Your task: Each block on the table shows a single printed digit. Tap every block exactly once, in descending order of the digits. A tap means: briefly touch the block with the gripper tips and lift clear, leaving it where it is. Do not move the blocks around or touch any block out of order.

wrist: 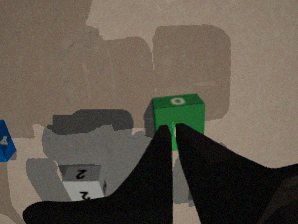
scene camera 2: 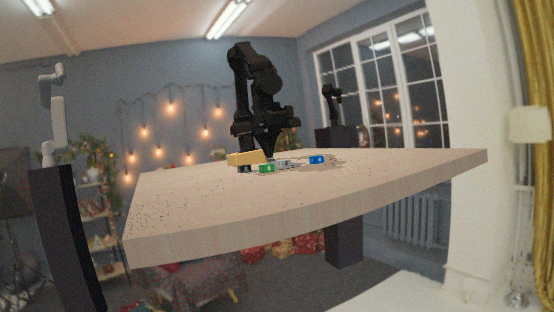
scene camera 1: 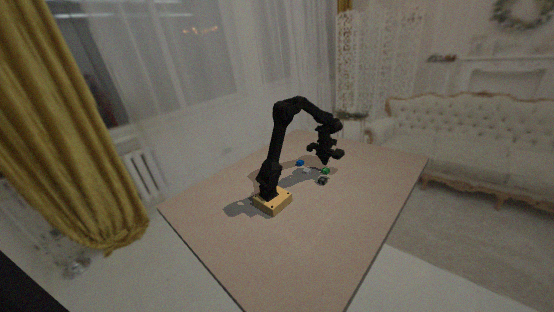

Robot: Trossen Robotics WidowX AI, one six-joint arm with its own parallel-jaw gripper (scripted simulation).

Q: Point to a white block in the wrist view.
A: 82, 183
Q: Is my gripper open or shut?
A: Shut.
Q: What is my gripper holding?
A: Nothing.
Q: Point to a green block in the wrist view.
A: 189, 109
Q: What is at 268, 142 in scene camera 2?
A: My gripper.
